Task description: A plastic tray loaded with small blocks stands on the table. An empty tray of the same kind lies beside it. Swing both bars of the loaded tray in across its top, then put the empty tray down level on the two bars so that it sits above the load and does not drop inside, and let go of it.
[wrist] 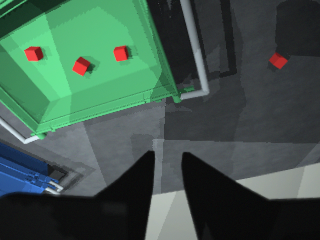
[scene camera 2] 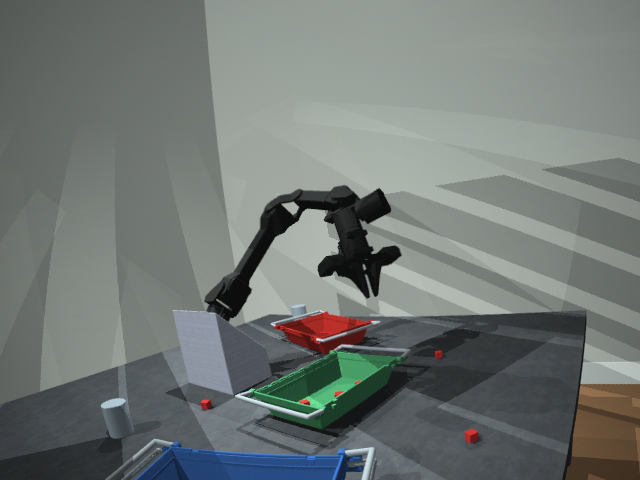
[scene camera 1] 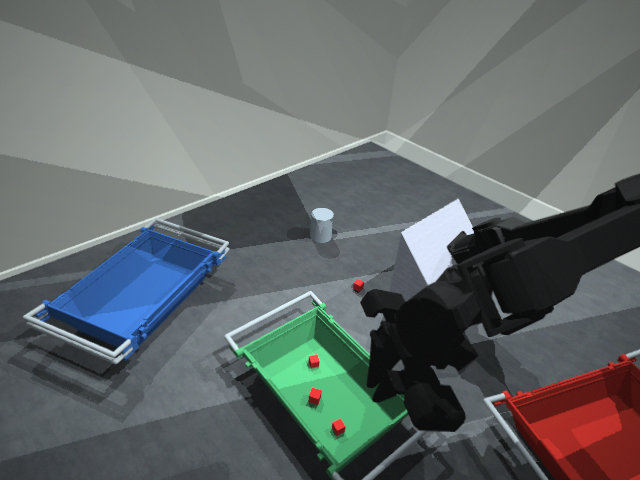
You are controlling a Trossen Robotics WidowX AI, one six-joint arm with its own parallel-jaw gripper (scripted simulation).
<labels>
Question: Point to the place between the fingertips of my gripper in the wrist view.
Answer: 168, 158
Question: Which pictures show my gripper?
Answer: The wrist view, scene camera 2 and scene camera 1: all of them.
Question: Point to a red tray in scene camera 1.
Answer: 580, 421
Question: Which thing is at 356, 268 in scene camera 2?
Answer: My gripper.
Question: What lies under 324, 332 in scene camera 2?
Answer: A red tray.
</labels>
